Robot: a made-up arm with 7 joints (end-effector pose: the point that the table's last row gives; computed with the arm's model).
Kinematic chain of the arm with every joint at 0, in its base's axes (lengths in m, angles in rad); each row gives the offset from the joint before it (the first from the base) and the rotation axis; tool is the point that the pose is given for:
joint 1: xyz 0 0 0.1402 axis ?
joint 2: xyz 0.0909 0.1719 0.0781 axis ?
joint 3: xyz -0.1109 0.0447 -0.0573 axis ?
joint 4: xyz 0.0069 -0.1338 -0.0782 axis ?
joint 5: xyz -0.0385 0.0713 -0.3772 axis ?
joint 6: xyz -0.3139 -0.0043 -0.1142 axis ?
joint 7: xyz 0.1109 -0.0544 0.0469 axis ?
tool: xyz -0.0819 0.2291 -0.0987
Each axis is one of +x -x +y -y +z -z.
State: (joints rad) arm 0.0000 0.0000 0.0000 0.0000 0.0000 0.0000 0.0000
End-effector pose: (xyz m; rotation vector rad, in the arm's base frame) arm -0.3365 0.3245 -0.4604 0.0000 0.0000 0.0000
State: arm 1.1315 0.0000 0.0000 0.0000 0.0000 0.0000 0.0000
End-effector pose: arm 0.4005 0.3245 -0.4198 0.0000 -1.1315 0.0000
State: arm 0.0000 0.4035 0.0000 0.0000 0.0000 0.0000 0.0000
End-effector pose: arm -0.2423 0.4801 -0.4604 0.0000 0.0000 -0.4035
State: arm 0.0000 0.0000 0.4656 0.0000 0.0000 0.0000 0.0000
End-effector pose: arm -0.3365 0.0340 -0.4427 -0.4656 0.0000 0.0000
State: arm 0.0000 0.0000 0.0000 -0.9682 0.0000 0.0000 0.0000
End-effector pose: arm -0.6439 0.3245 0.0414 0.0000 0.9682 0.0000
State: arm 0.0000 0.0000 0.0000 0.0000 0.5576 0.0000 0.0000
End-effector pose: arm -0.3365 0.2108 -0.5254 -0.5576 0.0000 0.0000
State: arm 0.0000 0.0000 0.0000 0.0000 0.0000 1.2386 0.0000
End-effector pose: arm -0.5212 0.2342 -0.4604 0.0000 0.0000 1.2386
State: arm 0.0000 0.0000 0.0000 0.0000 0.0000 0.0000 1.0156
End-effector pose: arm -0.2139 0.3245 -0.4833 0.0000 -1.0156 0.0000
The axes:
joint 1: -y
joint 2: -z
joint 3: -x
joint 4: -y
joint 5: -x
joint 6: +z
joint 7: -y

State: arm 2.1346 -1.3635 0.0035 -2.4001 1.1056 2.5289 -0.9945
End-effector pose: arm -0.4885 0.1875 0.1041 0.3200 -2.8785 -0.8411
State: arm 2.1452 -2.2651 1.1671 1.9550 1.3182 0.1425 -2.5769
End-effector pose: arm 0.1570 0.5753 0.0084 -1.1434 -2.1676 0.5894
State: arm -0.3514 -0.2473 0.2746 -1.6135 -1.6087 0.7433 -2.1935
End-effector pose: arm -0.0483 0.1173 0.5680 -1.5557 -2.4431 -0.7787
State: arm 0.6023 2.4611 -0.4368 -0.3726 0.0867 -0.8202 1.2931
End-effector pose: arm 0.7225 0.2729 0.0052 0.2959 -0.0441 3.0990
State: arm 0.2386 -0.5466 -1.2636 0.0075 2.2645 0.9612 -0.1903
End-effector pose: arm -0.5191 0.2026 -0.3428 -1.3340 0.1911 1.1027
